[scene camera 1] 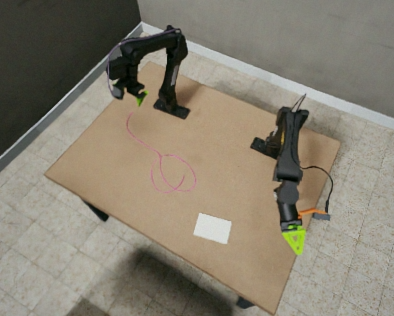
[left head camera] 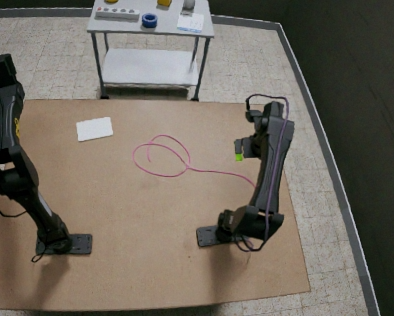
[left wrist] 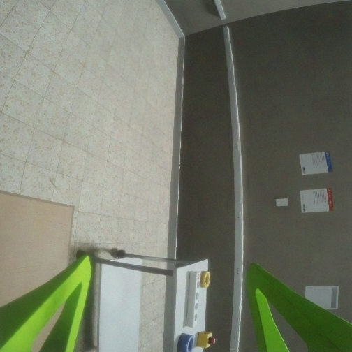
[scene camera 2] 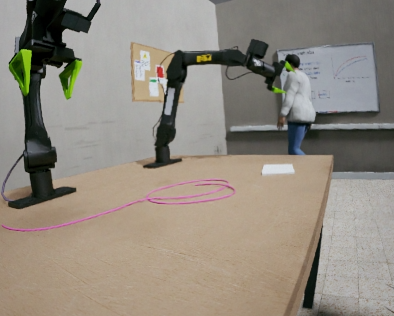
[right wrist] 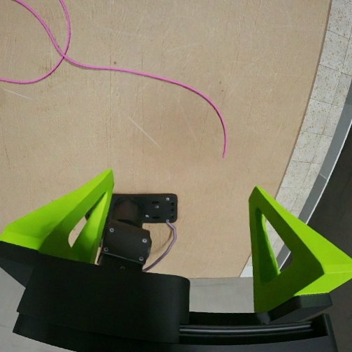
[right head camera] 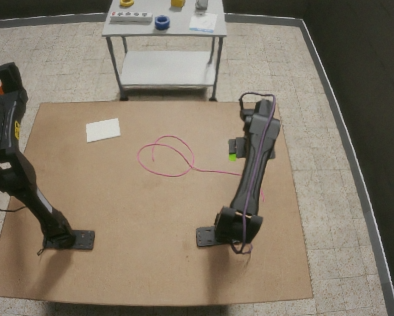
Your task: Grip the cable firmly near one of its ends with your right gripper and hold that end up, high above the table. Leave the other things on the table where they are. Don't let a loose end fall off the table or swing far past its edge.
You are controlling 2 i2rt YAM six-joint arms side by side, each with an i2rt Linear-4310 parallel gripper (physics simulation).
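A thin pink cable lies on the table. One end lies inside its loops; the other runs out toward the right arm's side, partly hidden behind that arm in the head views. My right gripper is open and empty, pointing down well above the table. In the right wrist view the outer cable end shows ahead of the gap between the fingertips, untouched. My left gripper is open and empty, raised high, far from the cable.
A white rectangular card lies beyond the cable loops, toward the left arm's side. A grey cart with a power strip and blue ring stands behind the table. A person stands in the background.
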